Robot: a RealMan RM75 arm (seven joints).
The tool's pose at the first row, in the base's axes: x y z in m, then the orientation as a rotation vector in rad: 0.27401 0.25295 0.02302 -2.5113 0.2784 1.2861
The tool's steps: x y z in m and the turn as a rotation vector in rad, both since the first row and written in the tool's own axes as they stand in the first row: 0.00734 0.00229 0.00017 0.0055 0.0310 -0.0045; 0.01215 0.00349 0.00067 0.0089 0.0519 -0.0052; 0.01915 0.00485 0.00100 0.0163 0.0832 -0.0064; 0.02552 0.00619 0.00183 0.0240 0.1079 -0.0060; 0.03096 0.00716 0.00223 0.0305 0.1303 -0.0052; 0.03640 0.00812 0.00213 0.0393 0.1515 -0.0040
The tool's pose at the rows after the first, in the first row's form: 0.27743 0.25063 0.01654 -2.5277 0.2827 1.2440; 0.27947 0.24952 0.01213 -2.5390 0.2885 1.2164; 0.28286 0.24814 0.00600 -2.5536 0.2981 1.1740; 0.28551 0.24697 0.00011 -2.5633 0.3084 1.1400; 0.28806 0.24602 -0.00472 -2.5722 0.3180 1.1095; 0.29099 0.24491 -0.00927 -2.5782 0.3290 1.0796
